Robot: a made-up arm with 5 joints.
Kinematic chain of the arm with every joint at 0, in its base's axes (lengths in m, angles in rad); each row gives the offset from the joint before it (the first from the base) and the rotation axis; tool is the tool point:
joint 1: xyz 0 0 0.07 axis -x
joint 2: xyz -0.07 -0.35 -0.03 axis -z
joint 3: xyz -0.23 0 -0.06 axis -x
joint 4: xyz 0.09 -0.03 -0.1 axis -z
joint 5: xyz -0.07 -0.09 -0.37 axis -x
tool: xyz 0.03 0.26 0
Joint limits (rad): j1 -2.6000..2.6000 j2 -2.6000..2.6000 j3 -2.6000..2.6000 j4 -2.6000..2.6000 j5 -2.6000..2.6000
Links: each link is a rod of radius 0.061 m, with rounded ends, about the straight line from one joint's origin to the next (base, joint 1, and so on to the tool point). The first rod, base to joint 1, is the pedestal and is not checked.
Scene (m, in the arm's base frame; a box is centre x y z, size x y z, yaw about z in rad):
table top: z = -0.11
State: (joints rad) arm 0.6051 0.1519 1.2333 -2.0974 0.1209
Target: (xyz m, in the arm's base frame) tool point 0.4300 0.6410 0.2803
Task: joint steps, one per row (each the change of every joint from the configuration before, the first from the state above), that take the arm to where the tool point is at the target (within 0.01 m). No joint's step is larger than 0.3 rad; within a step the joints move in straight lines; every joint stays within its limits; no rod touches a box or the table.
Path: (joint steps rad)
1: 0.2638 -0.2212 0.0934 -0.0511 0.0694
2: 0.2638 -0.2212 0.0934 -0.0512 0.0694
3: 0.2638 -0.2212 0.0934 -0.0511 0.0695
4: 0.2638 -0.2212 0.0934 -0.0511 0.0694
5: 0.2638 -0.2212 0.0933 -0.0512 0.0694
6: 0.2638 -0.2212 0.0934 -0.0511 0.0694
7: 0.2638 -0.2212 0.0934 -0.0511 0.0695

